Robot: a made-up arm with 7 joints. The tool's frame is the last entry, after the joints.
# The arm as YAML. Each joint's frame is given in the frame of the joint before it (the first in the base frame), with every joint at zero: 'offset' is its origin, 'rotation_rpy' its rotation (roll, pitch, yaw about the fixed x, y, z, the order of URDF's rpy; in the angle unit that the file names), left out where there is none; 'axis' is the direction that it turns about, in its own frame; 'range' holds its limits. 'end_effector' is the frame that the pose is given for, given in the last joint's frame.
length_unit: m
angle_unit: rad
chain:
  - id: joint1
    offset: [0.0, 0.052, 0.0]
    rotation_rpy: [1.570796, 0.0, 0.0]
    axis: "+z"
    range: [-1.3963, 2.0]
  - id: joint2
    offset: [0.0, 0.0, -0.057]
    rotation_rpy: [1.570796, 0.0, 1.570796]
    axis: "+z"
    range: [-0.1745, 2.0]
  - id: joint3
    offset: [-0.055, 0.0, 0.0]
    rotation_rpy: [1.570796, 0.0, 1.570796]
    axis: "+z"
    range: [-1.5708, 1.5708]
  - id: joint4
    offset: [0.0, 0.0, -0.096]
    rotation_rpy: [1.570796, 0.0, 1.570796]
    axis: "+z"
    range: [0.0, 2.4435]
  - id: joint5
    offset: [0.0, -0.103, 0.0]
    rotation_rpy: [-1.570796, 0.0, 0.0]
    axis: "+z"
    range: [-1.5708, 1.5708]
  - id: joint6
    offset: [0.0, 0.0, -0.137]
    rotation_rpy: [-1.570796, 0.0, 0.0]
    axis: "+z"
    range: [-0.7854, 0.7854]
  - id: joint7
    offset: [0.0, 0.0, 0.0]
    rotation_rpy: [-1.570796, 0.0, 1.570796]
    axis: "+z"
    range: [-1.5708, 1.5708]
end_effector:
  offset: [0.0, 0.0, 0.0]
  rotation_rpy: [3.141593, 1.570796, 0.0]
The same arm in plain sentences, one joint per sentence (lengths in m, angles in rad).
The arm has seven revolute joints in a row. What follows holds with every joint at zero, and every direction is one of the base frame's.
The first joint sits 0.0520 m along +y from the base frame's origin and turns about -y, from -1.3963 to 2.0000 rad.
The second joint sits 0.0570 m along +y from the first joint and turns about +x, from -0.1745 to 2.0000 rad.
The third joint sits 0.0550 m along -z from the second joint and turns about +z, from -1.5708 to 1.5708 rad.
The fourth joint sits 0.0960 m along -z from the third joint and turns about -y, from 0.0000 to 2.4435 rad.
The fifth joint sits 0.1030 m along -z from the fourth joint and turns about +z, from -1.5708 to 1.5708 rad.
The sixth joint sits 0.1370 m along -z from the fifth joint and turns about +y, from -0.7854 to 0.7854 rad.
The seventh joint sits at the same point as the sixth joint and turns about -x, from -1.5708 to 1.5708 rad.
The tool frame, which is the frame that the pose is given for, sits at the same point as the seventh joint; its axes are the base frame's turned by roll 0.0000, pitch 0.0000 and yaw 0.0000 rad (as in URDF: about the fixed x, then y, then z).

